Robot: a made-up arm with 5 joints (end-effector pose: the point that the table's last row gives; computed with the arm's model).
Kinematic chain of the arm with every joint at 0, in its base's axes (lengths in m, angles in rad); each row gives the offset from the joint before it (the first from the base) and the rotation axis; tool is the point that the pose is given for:
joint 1: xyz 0 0 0.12 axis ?
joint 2: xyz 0.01 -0.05 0 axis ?
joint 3: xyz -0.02 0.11 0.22 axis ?
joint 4: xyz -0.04 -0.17 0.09 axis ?
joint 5: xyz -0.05 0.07 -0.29 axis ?
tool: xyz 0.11 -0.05 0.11
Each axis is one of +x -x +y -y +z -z.
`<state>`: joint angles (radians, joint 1 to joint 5).
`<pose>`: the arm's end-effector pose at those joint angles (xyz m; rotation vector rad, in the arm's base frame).
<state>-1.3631 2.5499 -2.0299 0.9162 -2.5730</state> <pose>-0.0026 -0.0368 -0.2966 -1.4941 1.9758 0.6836</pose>
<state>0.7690 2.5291 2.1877 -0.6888 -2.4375</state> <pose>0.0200 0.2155 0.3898 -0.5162 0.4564 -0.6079</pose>
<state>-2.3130 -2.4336 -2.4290 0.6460 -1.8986</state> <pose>0.0969 -0.2316 -0.1481 2.1986 -0.2866 -0.6272</pose>
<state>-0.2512 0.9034 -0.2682 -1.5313 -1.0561</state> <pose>-0.3430 -0.2444 0.1189 0.5222 0.5578 -0.3073</pose>
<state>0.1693 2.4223 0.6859 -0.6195 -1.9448</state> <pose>0.2558 0.0789 -0.0423 -2.1103 1.5002 -1.7604</pose>
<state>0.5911 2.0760 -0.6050 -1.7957 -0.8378</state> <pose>-0.1895 -0.0854 -0.2695 0.8477 -0.3013 -0.1847</pose>
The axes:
joint 1: +x
joint 2: -y
joint 3: -z
joint 4: -y
joint 5: -x

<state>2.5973 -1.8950 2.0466 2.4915 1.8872</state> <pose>0.5594 0.0917 0.2327 -1.0604 -0.6542 -0.9538</pose>
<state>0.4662 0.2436 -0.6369 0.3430 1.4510</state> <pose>0.0332 0.0489 0.2851 -0.8897 -0.8846 -0.0962</pose>
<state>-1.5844 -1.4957 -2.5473 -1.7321 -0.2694</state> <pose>0.3128 -0.2608 0.0533 0.2440 -2.7984 -1.0058</pose>
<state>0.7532 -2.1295 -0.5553 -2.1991 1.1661</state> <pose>0.4442 -0.0446 0.0491 -0.2411 -0.5569 -1.9353</pose>
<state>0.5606 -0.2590 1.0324 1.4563 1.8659</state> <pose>0.2123 -0.2721 0.2991 -1.9038 0.3402 -1.4862</pose>
